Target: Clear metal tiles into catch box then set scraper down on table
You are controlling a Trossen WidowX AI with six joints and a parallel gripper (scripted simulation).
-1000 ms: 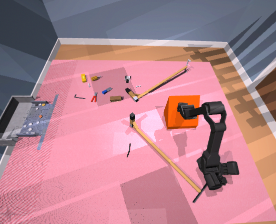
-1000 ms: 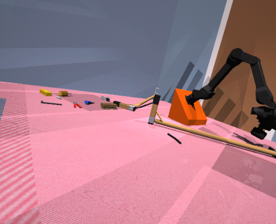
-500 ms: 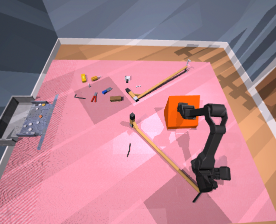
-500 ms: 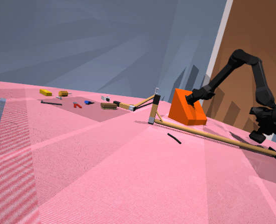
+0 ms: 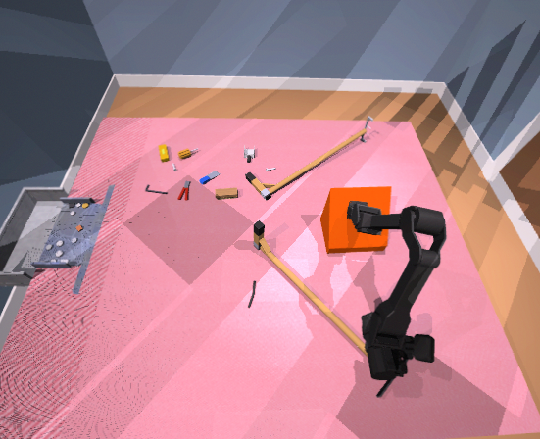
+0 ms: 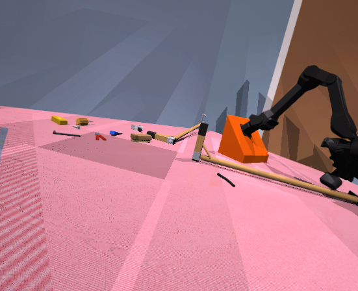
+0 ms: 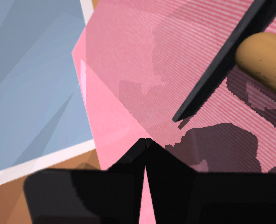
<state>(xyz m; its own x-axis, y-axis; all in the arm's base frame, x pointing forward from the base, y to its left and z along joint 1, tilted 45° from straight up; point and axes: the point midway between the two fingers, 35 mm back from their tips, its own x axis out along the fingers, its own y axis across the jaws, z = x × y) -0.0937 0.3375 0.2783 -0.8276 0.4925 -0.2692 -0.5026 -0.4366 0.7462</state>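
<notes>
Now: the black strip 46 cm ahead of my gripper tip, 18 cm to the right of it and 6 cm below it. The rest, counted from my gripper tip: wooden block (59 cm ahead, 58 cm to the right, 5 cm below); then long scraper (26 cm ahead, 16 cm to the right); then blue tool (67 cm to the right, 67 cm ahead, 5 cm below).
</notes>
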